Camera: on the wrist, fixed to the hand. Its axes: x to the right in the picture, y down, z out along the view.
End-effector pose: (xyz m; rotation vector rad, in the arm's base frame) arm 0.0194 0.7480 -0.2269 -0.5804 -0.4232 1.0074
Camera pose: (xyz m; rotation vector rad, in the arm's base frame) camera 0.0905 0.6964 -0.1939 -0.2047 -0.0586 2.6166
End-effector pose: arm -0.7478 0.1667 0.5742 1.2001 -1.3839 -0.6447
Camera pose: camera -0.6962 0.1532 0.4970 0.0214 -2.3410 0.5258
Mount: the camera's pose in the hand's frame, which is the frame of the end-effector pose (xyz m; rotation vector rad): -0.0093 -0.0888 -0.0289 0.4230 -0.4331 1.5076
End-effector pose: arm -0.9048 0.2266 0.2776 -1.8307 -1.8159 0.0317
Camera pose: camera -0.9756 0.2013 0.3337 -2.4570 -0.1622 1.2850
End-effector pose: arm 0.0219 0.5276 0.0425 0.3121 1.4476 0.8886
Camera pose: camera 0.0256 0.4537 -0.0153 1.9355 0.7877 1.5001
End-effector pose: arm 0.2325 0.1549 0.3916 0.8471 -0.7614 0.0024
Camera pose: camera 0.2690 0.1169 0.3139 0.4795 -1.6964 1.3918
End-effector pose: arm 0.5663 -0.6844 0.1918 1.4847 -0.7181 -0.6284
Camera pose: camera 0.5873 -0.6589 0.1040 0.7507 -2.0595 0.4286
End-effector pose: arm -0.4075 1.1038 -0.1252 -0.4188 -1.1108 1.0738
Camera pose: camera -0.3397 1.0607 -0.0767 -0.7114 -0.7709 2.7610
